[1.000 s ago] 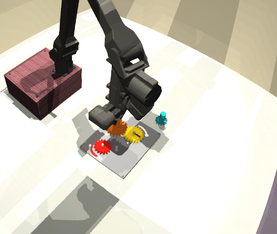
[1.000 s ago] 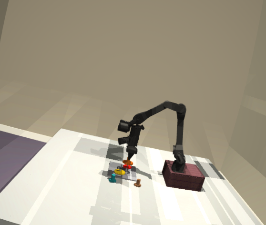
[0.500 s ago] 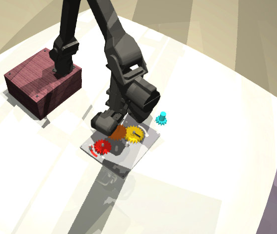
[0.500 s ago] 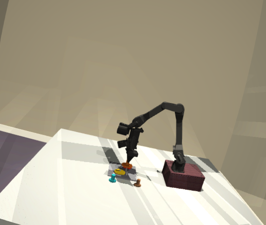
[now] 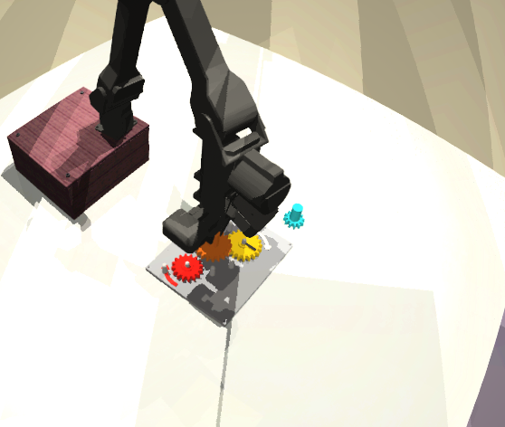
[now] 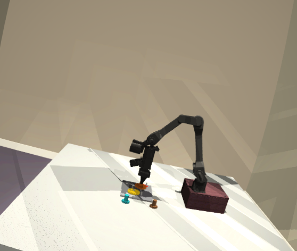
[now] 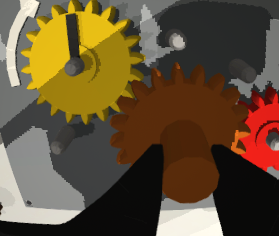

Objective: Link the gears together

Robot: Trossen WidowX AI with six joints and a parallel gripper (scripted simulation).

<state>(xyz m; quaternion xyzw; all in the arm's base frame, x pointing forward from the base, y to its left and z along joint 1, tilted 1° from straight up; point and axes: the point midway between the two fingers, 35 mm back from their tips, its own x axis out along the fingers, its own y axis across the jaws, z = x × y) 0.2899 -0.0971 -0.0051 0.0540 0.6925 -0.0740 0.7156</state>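
My gripper tip is now 20 mm past the red gear, 50 mm to the left of it and 40 mm above it. Round my gripper tip: yellow gear: 40 mm ahead, 40 mm to the left, 30 mm below; orange gear: 10 mm below; white arrow: 60 mm ahead, 80 mm to the left, 40 mm below.
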